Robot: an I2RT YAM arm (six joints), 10 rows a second.
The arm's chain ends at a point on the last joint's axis. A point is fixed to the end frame.
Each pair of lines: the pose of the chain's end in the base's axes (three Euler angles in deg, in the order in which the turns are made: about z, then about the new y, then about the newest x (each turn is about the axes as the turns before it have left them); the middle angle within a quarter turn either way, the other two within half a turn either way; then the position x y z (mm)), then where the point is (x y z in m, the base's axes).
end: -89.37, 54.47, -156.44, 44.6, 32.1, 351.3
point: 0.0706 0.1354 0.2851
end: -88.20, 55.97, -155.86, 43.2, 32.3, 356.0
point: 0.0683 0.1377 0.2927
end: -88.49, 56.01, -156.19, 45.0, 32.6, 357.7
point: 0.0699 0.1380 0.2943
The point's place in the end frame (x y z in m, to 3 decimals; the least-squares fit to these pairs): -0.006 0.024 0.123
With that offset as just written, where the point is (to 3 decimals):
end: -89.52, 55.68, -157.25, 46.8, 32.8, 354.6
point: 0.071 0.138 0.290
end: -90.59, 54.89, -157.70, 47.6, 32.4, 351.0
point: 0.073 0.136 0.285
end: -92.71, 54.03, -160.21, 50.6, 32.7, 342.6
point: 0.075 0.135 0.275
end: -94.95, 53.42, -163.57, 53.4, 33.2, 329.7
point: 0.074 0.136 0.260
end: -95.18, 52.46, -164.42, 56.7, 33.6, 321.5
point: 0.076 0.135 0.250
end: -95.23, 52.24, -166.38, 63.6, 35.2, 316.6
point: 0.079 0.137 0.245
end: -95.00, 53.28, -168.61, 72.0, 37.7, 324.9
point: 0.082 0.141 0.255
